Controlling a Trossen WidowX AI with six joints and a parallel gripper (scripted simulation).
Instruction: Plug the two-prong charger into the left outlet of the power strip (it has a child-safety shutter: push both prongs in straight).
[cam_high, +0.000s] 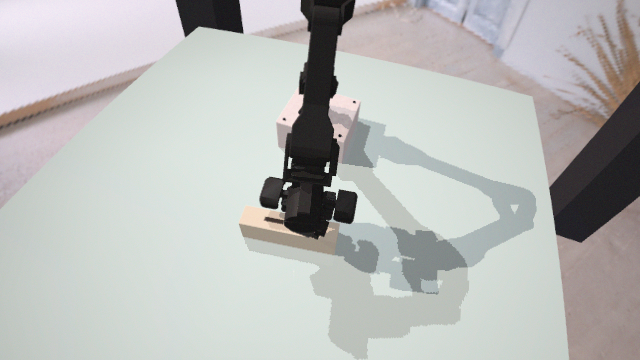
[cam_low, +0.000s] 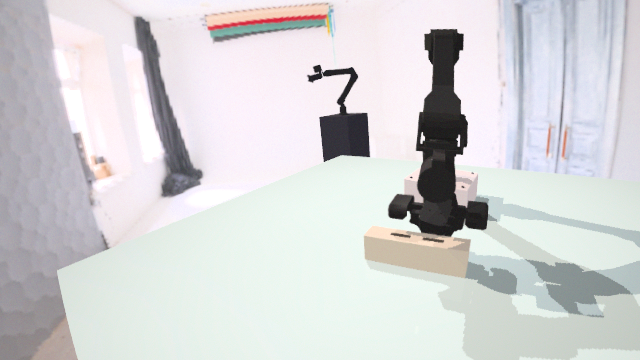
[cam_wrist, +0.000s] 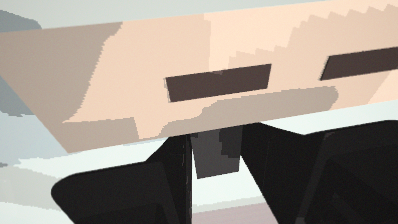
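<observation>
The dark charger is 2 cm ahead of my gripper tip and 1 cm above it.
</observation>
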